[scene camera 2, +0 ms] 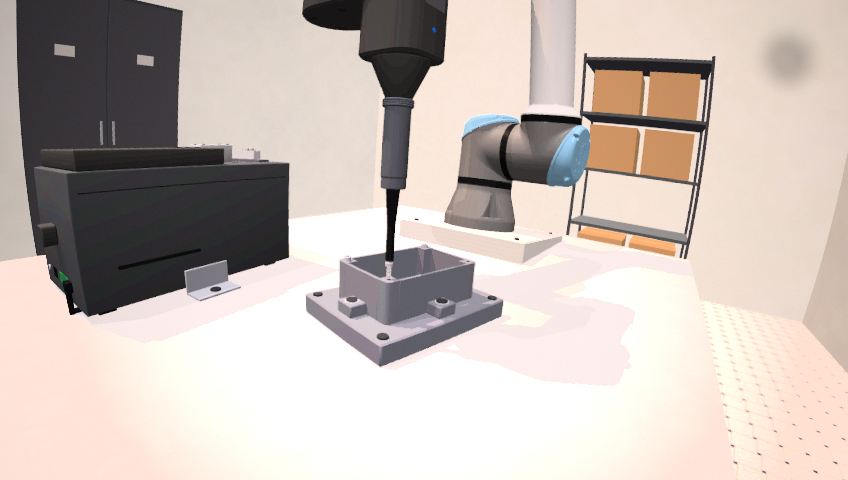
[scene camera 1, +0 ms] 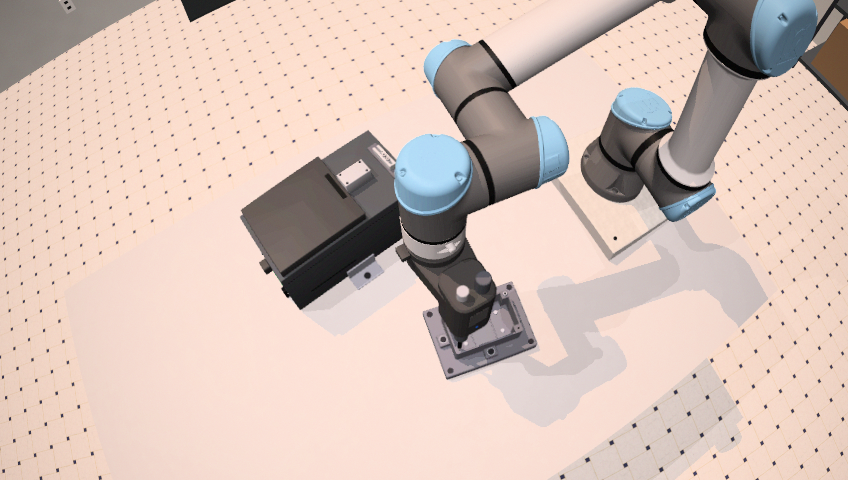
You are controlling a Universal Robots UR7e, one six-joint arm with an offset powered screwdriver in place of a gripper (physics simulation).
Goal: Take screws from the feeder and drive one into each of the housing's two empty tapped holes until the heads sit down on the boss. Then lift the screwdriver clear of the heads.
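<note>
I can see a black screw feeder in the pictures, and there is a dark cover in them as well.
</note>
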